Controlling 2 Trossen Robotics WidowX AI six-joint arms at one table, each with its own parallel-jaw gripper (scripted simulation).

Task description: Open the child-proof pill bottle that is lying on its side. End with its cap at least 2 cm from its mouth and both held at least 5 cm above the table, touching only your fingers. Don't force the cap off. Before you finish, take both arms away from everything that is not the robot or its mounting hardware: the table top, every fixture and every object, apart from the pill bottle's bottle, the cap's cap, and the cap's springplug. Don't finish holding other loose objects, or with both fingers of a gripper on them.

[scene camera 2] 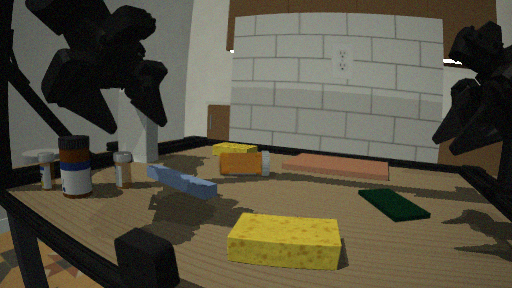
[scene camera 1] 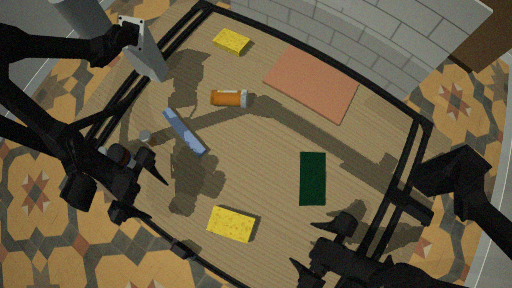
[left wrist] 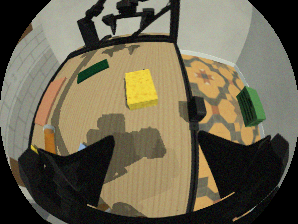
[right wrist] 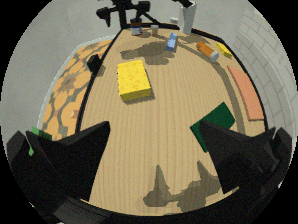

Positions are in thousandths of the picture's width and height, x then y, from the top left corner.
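Note:
Green card (scene camera 1: 610, 571), (scene camera 2: 776, 724). Blue bar (scene camera 2: 392, 655). My left gripper (scene camera 2: 276, 443), (scene camera 1: 312, 700), (left wrist: 525, 618). My right gripper (scene camera 2: 862, 509), (scene camera 1: 587, 839), (right wrist: 525, 560).

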